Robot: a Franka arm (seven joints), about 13 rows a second.
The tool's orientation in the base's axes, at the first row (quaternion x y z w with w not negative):
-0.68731 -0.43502 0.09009 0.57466
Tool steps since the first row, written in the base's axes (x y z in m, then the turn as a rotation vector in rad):
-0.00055 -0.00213 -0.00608 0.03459 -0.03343 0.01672
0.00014 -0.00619 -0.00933 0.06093 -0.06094 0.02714
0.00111 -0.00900 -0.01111 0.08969 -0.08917 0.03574
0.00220 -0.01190 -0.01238 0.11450 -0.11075 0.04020
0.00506 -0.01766 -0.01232 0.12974 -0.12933 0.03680
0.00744 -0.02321 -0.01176 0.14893 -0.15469 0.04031
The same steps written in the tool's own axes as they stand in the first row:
-0.00411 0.00492 0.00079 0.00377 0.00128 -0.05077
-0.00777 0.00793 -0.00148 0.00434 0.00419 -0.09015
-0.00982 0.00985 -0.00350 0.00517 0.00984 -0.13096
-0.01167 0.01137 -0.00584 0.00673 0.01739 -0.16323
-0.01396 0.01251 -0.01174 0.00164 0.02716 -0.18486
-0.01620 0.01299 -0.01735 -0.00321 0.03261 -0.21601

